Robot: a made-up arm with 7 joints.
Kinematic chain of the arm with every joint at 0, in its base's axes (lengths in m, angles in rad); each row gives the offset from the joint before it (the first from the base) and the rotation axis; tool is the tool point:
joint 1: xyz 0 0 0.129 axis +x
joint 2: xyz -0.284 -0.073 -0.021 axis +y
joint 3: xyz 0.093 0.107 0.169 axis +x
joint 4: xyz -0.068 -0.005 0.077 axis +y
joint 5: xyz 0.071 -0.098 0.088 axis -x
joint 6: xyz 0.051 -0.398 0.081 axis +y
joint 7: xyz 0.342 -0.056 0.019 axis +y
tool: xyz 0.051 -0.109 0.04
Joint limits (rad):
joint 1: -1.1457..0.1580
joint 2: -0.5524..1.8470
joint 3: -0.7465..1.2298
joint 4: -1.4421..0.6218
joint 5: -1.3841..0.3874
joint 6: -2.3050..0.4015
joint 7: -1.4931..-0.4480
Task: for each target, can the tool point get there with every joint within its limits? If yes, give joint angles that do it. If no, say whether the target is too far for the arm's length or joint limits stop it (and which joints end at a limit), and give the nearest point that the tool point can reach.
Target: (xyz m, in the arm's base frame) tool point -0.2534 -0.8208 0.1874
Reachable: yes | joints -0.1589 0.1854 0.6731 -0.9416 -0.5389 -0.9940 -0.8187
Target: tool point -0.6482 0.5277 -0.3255
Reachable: no: joint limits stop it (at a limit: joint 1, joint 3, joint 5, joint 7) | nearest point -0.5870 0.4169 -0.2562 | short by 0.144 m
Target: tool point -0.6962 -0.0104 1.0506
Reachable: yes | joints -0.3123 -0.2212 -0.5926 -1.2502 -0.1606 -0.7288 -1.2924
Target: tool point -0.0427 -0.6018 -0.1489
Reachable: yes | joints -0.4565 0.4272 0.6921 -0.1543 -1.0904 -0.6204 -0.6586
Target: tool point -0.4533 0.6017 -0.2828
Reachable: no: joint limits stop it (at a limit: joint 1, joint 3, joint 5, joint 7) | nearest point -0.4284 0.4919 -0.2289 | short by 0.125 m
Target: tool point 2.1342 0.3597 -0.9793
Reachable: no: too far | nearest point 0.7333 0.1532 -0.3429 | short by 1.552 m
